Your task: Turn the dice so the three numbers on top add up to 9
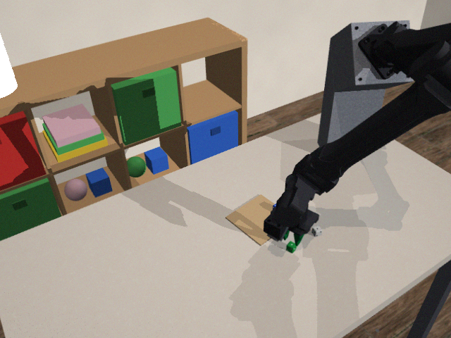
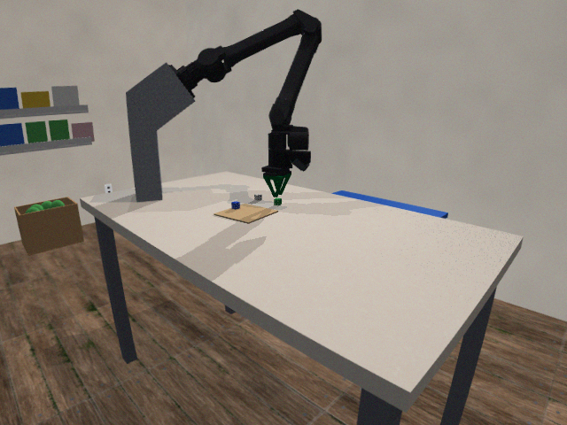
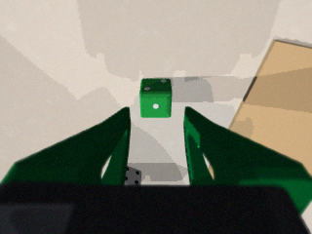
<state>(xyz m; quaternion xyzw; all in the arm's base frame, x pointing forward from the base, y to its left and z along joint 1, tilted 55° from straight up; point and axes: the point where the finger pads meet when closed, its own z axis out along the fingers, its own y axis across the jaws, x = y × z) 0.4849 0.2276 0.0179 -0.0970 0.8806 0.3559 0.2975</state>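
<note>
Now: the green die 3 cm below my hand. From my hand the other things lie so: tan mat 1 cm ahead, 13 cm to the right, 4 cm below; then blue die 4 cm behind, 14 cm to the right, 2 cm below; then white die 9 cm behind, 1 cm to the right, 3 cm below.
</note>
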